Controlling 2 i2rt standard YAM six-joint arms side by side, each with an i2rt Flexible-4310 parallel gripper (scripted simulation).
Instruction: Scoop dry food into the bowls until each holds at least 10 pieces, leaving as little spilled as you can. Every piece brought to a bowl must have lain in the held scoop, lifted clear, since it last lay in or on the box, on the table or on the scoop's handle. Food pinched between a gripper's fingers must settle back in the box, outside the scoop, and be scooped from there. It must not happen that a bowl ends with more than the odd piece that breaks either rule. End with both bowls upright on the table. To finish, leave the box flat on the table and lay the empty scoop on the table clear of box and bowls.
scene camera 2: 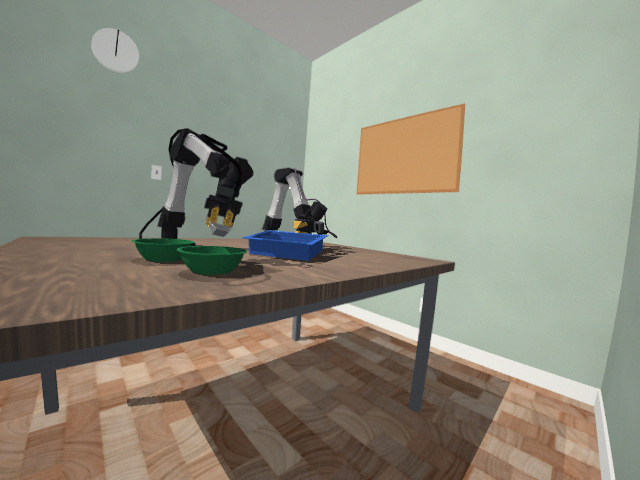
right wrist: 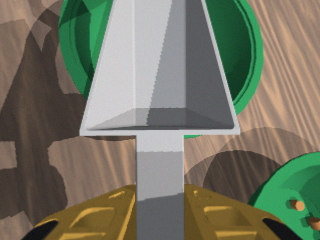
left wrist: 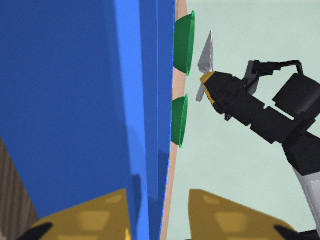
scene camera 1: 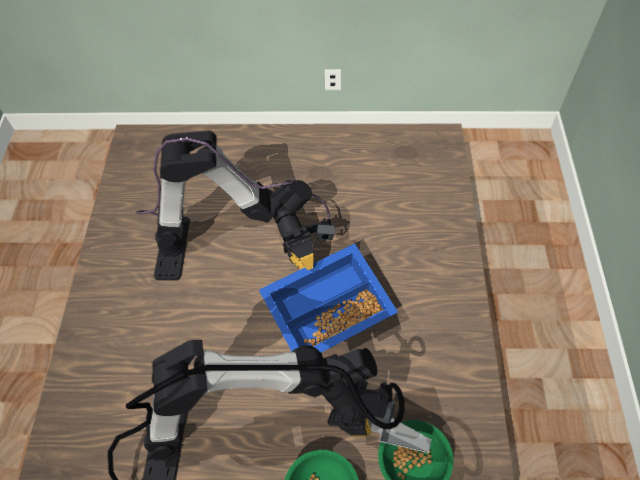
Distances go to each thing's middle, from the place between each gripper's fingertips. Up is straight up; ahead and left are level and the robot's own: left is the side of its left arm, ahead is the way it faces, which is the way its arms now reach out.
Now: the grey scoop [right wrist: 159,77] 40 mm ahead of my right hand and 20 mm to the right of it. Round my right hand: blue box [scene camera 1: 301,296] (320 mm to the left, 50 mm below, 50 mm behind).
My left hand [scene camera 1: 310,270] is 40 mm short of the blue box, 90 mm to the left of it and 40 mm above it. Also, from my left hand: grey scoop: 130 mm ahead, 430 mm to the right.
